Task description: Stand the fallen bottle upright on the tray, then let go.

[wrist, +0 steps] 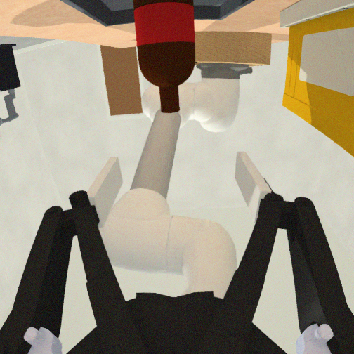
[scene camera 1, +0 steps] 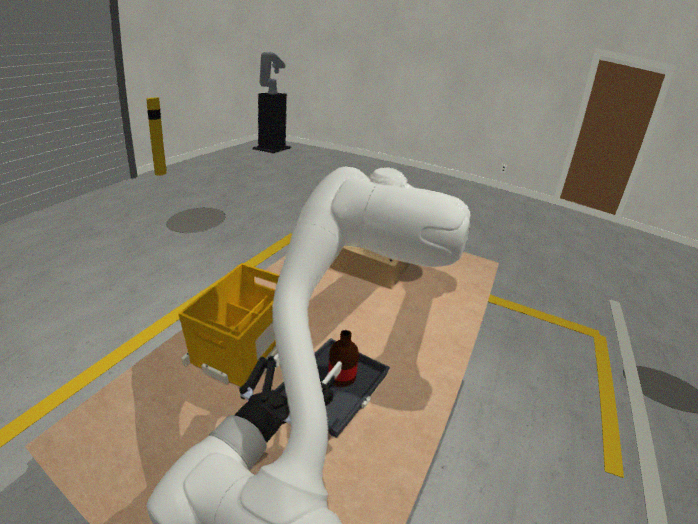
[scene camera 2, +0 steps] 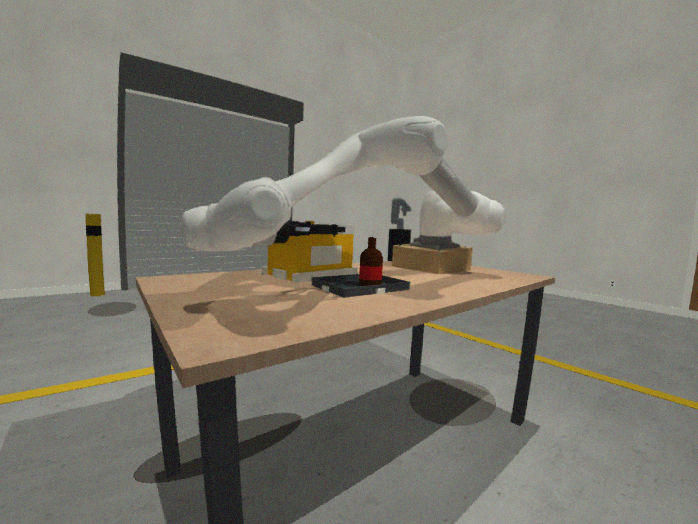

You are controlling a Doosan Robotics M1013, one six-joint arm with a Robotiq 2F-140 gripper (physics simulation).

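Observation:
The gripper (scene camera 1: pixel 315 355) can be seen from scene camera 2 as well (scene camera 2: pixel 340 228), and the wrist view shows the gripper too (wrist: pixel 177 166). There's a brown bottle (scene camera 1: pixel 344 350) as well, and you get that bottle in scene camera 2 too (scene camera 2: pixel 371 260).

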